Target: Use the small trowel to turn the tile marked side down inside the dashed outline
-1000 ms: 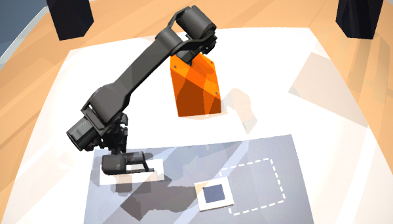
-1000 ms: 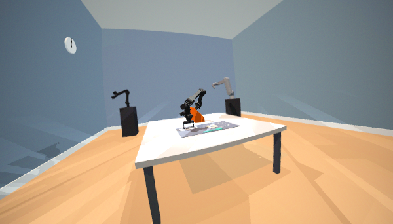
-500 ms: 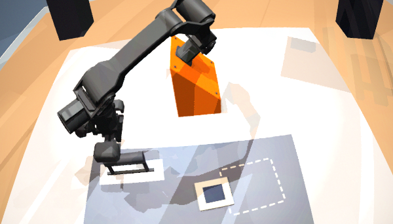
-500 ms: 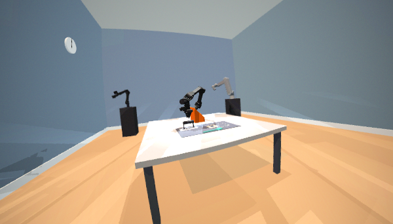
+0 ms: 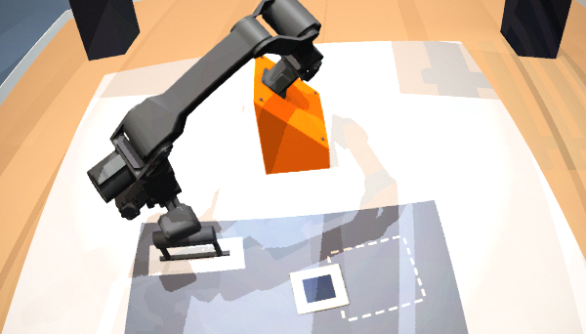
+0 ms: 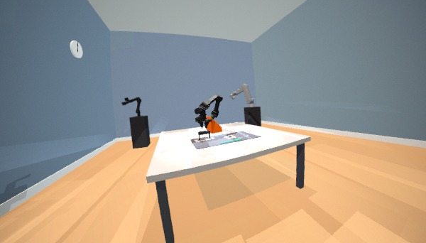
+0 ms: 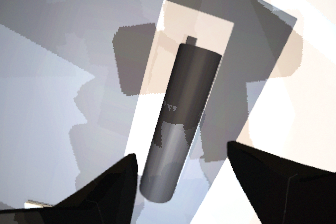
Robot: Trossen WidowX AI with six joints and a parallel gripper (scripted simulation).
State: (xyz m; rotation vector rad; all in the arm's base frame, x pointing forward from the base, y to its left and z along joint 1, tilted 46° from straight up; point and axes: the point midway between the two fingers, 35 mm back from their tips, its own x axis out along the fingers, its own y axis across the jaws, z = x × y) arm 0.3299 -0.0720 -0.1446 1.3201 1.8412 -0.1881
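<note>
Now: gripper tip 20 mm to the right of the trowel and 70 mm above it. The rest, counted from my gripper tip: white tile (70 mm ahead, 240 mm to the left, 110 mm below); mat (70 mm ahead, 190 mm to the left, 130 mm below).
</note>
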